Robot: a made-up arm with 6 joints.
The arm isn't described. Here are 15 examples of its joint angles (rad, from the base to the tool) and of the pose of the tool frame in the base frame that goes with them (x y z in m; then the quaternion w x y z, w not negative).
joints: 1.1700 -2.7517 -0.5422 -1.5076 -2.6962 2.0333
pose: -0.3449 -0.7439 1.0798 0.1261 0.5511 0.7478 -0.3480
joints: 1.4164 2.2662 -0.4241 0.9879 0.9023 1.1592
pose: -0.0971 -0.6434 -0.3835 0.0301 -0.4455 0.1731 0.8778
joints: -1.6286 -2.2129 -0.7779 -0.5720 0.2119 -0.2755
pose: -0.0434 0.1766 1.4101 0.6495 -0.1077 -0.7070 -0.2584
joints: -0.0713 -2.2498 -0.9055 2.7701 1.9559 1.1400
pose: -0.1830 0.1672 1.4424 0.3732 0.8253 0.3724 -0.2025
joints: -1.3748 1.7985 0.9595 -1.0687 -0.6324 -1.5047
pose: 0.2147 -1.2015 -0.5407 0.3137 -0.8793 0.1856 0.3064
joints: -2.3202 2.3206 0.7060 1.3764 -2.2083 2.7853
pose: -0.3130 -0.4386 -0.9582 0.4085 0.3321 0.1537 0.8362
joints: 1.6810 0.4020 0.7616 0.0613 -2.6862 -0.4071
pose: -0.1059 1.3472 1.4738 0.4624 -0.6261 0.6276 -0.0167
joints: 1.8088 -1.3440 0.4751 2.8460 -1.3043 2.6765
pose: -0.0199 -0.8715 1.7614 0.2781 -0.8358 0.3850 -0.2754
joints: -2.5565 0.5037 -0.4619 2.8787 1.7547 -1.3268
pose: -0.7494 -0.7615 0.0770 0.7373 0.5766 0.3459 -0.0651
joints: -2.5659 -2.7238 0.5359 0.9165 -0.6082 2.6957
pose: 1.0604 0.7681 -0.1443 0.9105 -0.0518 -0.1328 0.3882
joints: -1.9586 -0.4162 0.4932 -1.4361 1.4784 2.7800
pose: -0.2129 -0.6827 1.9522 0.3222 0.0260 -0.0247 0.9460
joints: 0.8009 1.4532 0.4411 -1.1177 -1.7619 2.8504
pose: 0.7115 0.7348 -0.4084 0.2455 -0.0815 0.0288 0.9655
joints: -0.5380 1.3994 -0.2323 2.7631 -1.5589 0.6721
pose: 0.5143 -0.1330 -0.5312 0.1898 0.9226 -0.3195 -0.1032
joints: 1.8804 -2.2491 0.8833 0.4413 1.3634 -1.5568
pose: 0.5549 -1.5026 0.1834 0.5048 -0.2362 0.8187 -0.1382
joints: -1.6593 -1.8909 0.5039 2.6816 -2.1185 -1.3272
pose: 0.3218 1.3827 1.1520 0.5339 -0.0850 0.8376 0.0787
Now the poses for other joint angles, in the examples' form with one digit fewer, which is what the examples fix.
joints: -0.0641 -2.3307 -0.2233 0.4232 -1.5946 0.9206
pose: -1.031 0.030 1.174 0.872 -0.229 -0.141 -0.408
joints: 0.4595 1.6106 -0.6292 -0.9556 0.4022 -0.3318
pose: -0.256 -0.124 -0.332 0.527 0.092 0.635 -0.557
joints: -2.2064 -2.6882 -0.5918 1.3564 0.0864 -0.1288
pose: 0.558 0.713 1.044 0.213 0.768 0.209 0.567
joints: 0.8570 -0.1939 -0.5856 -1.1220 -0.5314 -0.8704
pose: 0.613 0.730 0.514 0.363 0.559 0.745 -0.014
